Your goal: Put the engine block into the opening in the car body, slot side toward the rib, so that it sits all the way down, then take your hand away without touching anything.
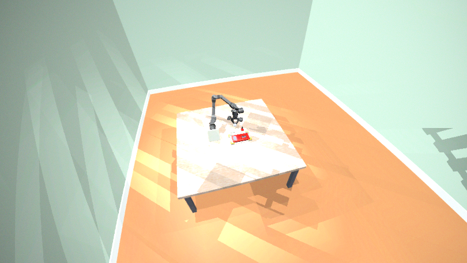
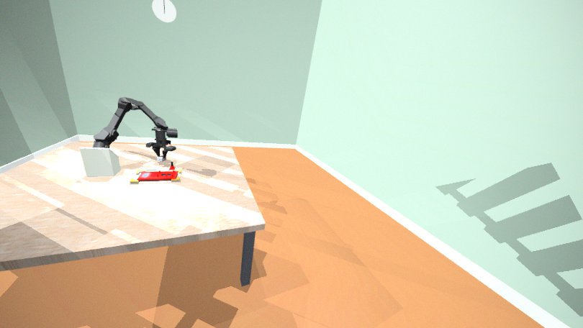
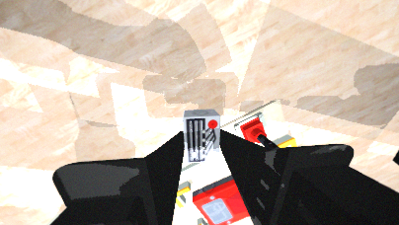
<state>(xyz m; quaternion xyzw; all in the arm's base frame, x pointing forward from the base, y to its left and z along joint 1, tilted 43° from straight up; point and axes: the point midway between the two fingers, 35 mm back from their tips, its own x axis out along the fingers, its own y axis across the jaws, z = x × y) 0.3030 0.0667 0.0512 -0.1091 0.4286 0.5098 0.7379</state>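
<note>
Right now my gripper tip is 17 cm to the left of the pale base plate and 5 cm above it. Round my gripper tip: grey engine block (1 cm behind, 1 cm below).
</note>
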